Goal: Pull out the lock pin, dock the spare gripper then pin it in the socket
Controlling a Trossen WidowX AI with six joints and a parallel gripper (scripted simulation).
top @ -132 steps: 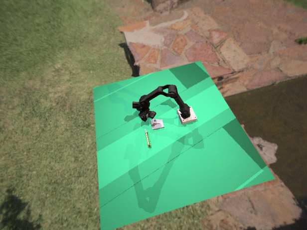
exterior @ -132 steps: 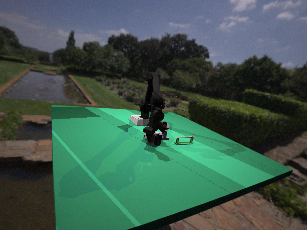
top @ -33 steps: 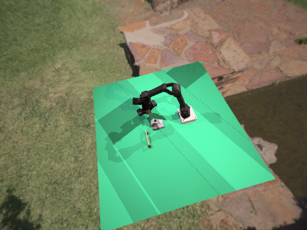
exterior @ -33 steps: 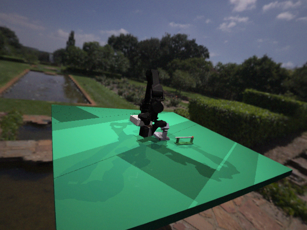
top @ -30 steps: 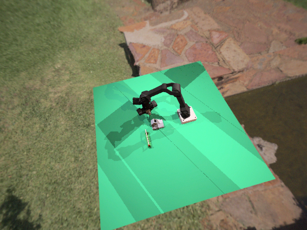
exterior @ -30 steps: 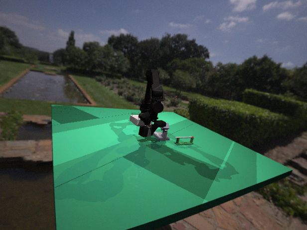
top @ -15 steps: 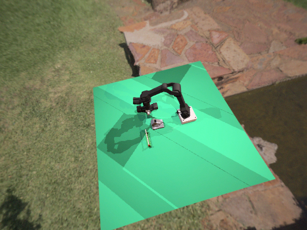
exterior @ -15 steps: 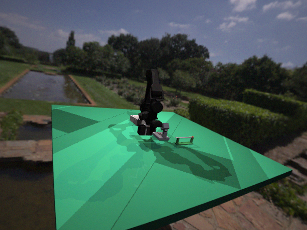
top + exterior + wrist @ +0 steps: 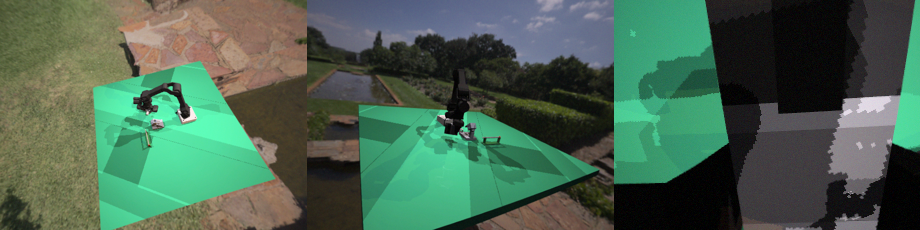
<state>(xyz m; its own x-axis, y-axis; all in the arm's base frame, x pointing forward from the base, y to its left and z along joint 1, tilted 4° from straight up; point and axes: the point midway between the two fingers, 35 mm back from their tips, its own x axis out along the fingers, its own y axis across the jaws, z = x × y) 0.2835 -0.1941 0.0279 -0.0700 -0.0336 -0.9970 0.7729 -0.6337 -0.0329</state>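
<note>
Now: the grey mount 10 mm behind my gripper tip and 140 mm to the left of it. Round my gripper tip: spare gripper 10 mm behind, 10 mm to the right, 20 mm above; then green cradle 120 mm ahead, 230 mm to the left, 30 mm below.
</note>
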